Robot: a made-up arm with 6 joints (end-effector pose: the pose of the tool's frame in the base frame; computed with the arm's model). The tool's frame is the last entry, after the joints.
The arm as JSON. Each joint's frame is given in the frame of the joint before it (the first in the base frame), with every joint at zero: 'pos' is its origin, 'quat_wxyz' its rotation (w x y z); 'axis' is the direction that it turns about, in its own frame. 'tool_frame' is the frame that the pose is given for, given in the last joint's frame.
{
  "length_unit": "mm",
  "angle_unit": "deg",
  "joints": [
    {
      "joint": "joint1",
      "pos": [
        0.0,
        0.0,
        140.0
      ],
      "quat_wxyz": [
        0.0,
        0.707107,
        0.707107,
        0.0
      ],
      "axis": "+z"
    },
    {
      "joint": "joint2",
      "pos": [
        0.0,
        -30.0,
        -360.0
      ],
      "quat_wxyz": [
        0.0,
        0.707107,
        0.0,
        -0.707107
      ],
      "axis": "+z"
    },
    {
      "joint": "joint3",
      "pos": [
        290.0,
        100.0,
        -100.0
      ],
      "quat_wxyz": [
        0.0,
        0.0,
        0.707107,
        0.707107
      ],
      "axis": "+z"
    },
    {
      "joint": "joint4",
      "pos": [
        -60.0,
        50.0,
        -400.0
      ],
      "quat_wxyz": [
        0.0,
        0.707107,
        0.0,
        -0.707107
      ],
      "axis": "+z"
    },
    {
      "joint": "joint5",
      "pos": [
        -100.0,
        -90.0,
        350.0
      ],
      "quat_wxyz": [
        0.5,
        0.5,
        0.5,
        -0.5
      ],
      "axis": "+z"
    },
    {
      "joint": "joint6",
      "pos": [
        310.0,
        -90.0,
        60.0
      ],
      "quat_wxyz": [
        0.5,
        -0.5,
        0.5,
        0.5
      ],
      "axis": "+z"
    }
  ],
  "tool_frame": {
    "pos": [
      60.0,
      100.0,
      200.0
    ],
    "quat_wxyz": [
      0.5,
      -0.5,
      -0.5,
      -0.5
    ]
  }
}
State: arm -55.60 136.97 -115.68 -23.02 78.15 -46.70
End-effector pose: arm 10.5 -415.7 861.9 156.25 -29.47 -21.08
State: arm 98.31 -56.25 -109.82 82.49 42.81 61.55
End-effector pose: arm -288.3 -406.3 186.8 176.56 -9.93 -162.39
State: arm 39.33 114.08 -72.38 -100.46 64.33 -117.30
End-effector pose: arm -319.0 -153.3 616.7 -12.89 1.00 -120.49
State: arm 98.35 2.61 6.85 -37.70 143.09 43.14
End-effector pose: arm 21.6 -68.8 1440.9 -132.44 -30.57 41.33
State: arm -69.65 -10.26 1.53 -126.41 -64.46 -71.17
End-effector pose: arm -156.3 616.6 856.7 -84.51 56.39 -68.27
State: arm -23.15 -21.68 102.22 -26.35 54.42 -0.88
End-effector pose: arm 233.5 652.6 726.2 -100.92 6.78 81.97
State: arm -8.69 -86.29 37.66 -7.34 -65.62 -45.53
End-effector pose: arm 406.9 245.5 544.7 145.25 26.94 -129.16
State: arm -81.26 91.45 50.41 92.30 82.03 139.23
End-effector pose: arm -666.0 -368.4 1039.3 50.27 1.08 -157.13
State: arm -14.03 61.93 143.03 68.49 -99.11 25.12
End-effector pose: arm -253.9 565.1 899.6 -57.55 -21.20 -135.26
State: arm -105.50 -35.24 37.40 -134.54 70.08 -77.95
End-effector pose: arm -289.9 399.7 1047.9 109.39 -60.27 155.18
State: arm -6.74 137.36 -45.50 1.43 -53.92 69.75
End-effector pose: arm -222.9 -260.0 396.9 3.04 -53.88 102.24
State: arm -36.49 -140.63 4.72 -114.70 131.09 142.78
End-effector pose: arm 398.6 459.4 -301.2 82.93 45.80 106.97
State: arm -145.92 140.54 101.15 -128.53 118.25 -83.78
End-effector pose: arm -153.5 -853.8 366.7 -81.97 -36.83 -132.09
